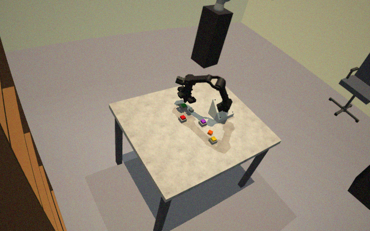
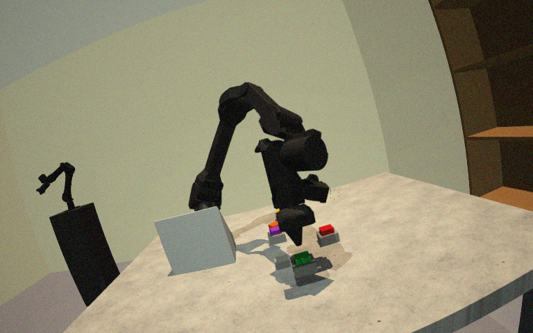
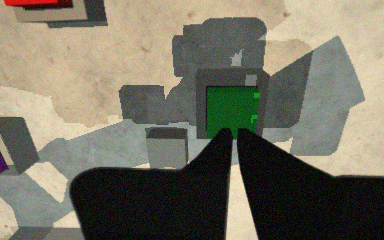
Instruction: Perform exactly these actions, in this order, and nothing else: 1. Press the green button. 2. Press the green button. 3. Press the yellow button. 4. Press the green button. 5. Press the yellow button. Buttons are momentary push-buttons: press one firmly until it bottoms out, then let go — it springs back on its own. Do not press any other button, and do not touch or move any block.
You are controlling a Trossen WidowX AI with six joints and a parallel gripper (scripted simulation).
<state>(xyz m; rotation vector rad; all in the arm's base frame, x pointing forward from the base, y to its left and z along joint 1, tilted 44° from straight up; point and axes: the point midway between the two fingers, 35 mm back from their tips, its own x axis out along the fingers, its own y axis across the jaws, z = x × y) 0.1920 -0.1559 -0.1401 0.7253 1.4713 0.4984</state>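
Now: the green button 30 mm below my gripper tip. Also, from my gripper tip: small grey block (40 mm behind, 50 mm to the left, 50 mm below); purple button (20 mm behind, 220 mm to the left, 30 mm below); red button (100 mm ahead, 100 mm to the left, 30 mm below).
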